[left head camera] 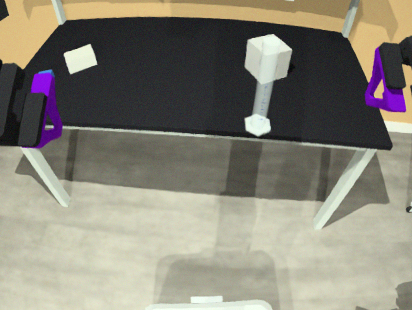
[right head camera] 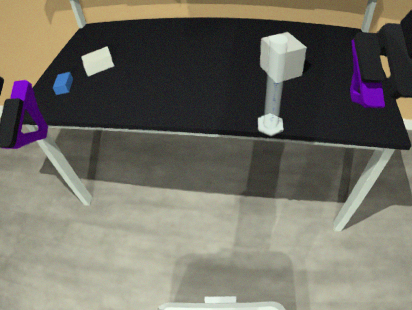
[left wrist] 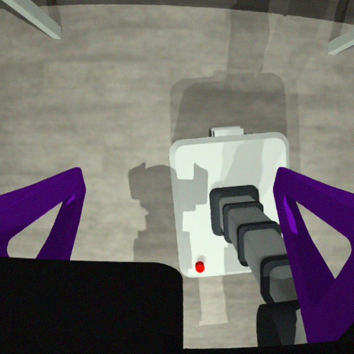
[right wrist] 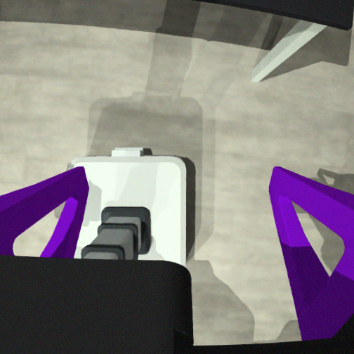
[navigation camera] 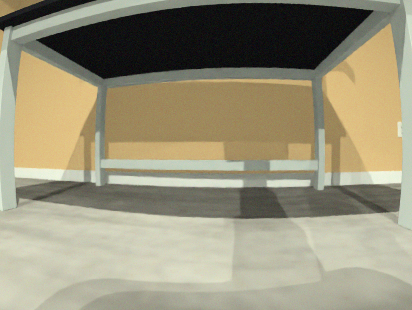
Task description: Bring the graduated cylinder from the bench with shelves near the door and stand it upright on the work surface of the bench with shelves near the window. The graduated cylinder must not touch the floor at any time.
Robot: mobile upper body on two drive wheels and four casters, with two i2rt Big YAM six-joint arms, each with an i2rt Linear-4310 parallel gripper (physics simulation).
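Frame: origin at the left arm's base, x ahead, y left, z up, level; millimetres.
Seen in the pictures: left gripper, fingertip midpoint: [left head camera: 25, 130] [right head camera: 16, 132]; right gripper, fingertip midpoint: [left head camera: 397, 100] [right head camera: 388, 96].
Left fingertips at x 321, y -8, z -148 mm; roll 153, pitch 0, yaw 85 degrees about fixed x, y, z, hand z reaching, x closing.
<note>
A point is followed by its place in that frame.
The clear graduated cylinder [left head camera: 263, 97] @(z -504, x 750, y -400 mm) [right head camera: 273, 97] @(z -508, x 750, y -400 mm) stands upright near the front edge of the black bench top [left head camera: 175, 75] @(z -648, x 1044, y -134 mm) [right head camera: 190, 75] @(z -648, x 1046, y -134 mm), right of its middle, with its white hexagonal base down. Which bench this is, door or window side, the frames do not tell. My left gripper [left head camera: 45, 135] @(z -148, x 321, y -8 mm) [right head camera: 31, 127] @(z -148, x 321, y -8 mm) [left wrist: 178, 177] is open and empty, at the picture's left side, away from the cylinder. My right gripper [left head camera: 387, 102] @(z -136, x 343, y -451 mm) [right head camera: 367, 95] @(z -136, x 343, y -451 mm) [right wrist: 178, 177] is open and empty, to the right of the cylinder and apart from it.
A white block [left head camera: 252, 57] @(z -573, x 1052, y -423 mm) [right head camera: 295, 57] @(z -550, x 1013, y -522 mm) is behind the cylinder. A cream block [left head camera: 80, 59] @(z -596, x 1130, y 258 mm) [right head camera: 98, 61] @(z -597, x 1132, y 254 mm) and a blue block [left head camera: 46, 73] [right head camera: 63, 83] @(z -608, x 1021, y 386 mm) lie at the bench's left. Bench legs [left head camera: 345, 187] @(z -973, x 711, y -836 mm) [navigation camera: 9, 125] @(z -1076, x 933, y 542 mm) stand ahead of my white base [left wrist: 200, 155] [right wrist: 160, 175].
</note>
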